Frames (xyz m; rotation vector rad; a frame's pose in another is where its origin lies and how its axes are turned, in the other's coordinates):
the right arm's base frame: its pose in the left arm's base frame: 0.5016 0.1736 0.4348 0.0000 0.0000 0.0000
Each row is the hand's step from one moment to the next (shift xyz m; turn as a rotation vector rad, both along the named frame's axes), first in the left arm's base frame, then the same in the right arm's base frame.
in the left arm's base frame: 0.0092 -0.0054 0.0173 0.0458 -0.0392 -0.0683
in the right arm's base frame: 0.0092 -0.0054 0.0173 0.0458 -0.0392 -0.0683
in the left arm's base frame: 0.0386 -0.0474 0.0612 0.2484 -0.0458 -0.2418
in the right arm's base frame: 0.0386 -0.0474 0.0612 0.2484 -0.0458 -0.2418
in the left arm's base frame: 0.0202 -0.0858 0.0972 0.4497 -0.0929 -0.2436
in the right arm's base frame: 0.0202 -0.0858 0.0972 0.4497 -0.0929 -0.2436
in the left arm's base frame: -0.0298 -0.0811 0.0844 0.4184 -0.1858 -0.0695
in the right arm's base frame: -0.0298 -0.0811 0.0844 0.4184 -0.1858 -0.0695
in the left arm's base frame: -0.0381 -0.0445 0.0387 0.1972 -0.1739 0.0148
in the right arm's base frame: -0.0381 -0.0445 0.0387 0.1972 -0.1739 0.0148
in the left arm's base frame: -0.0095 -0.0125 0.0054 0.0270 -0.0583 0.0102
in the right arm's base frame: -0.0095 -0.0125 0.0054 0.0270 -0.0583 0.0102
